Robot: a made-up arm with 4 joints.
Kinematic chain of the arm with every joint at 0, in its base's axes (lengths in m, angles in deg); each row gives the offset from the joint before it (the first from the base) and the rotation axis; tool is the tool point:
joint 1: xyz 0 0 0.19 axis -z
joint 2: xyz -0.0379 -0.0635 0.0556 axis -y
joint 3: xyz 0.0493 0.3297 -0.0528 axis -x
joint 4: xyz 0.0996 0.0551 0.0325 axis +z
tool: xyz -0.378 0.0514 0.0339
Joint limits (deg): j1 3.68..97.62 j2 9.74..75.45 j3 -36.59..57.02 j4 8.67..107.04
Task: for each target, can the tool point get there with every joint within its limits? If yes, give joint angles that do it. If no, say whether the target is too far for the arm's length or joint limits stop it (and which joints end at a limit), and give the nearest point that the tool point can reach.
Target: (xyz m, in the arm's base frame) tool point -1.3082 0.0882 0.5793
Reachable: no: too far | nearest point -0.2480 0.1617 0.4141 | short by 1.075 m
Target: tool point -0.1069 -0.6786 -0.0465
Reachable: no: joint limits stop it (at a limit: joint 3, joint 4) | nearest point -0.0354 -0.2249 0.1385 | short by 0.495 m
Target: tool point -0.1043 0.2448 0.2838
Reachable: yes | joints 31.55 22.61 34.32 46.00
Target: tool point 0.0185 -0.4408 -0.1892
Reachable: no: joint limits stop it (at a limit: joint 2, joint 3, joint 4) | nearest point 0.0086 -0.2042 0.0929 | short by 0.368 m
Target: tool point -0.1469 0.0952 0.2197
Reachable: yes | joints 12.76 20.34 1.68 51.32
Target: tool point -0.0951 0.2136 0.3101
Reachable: yes | joints 38.90 53.08 41.13 66.20
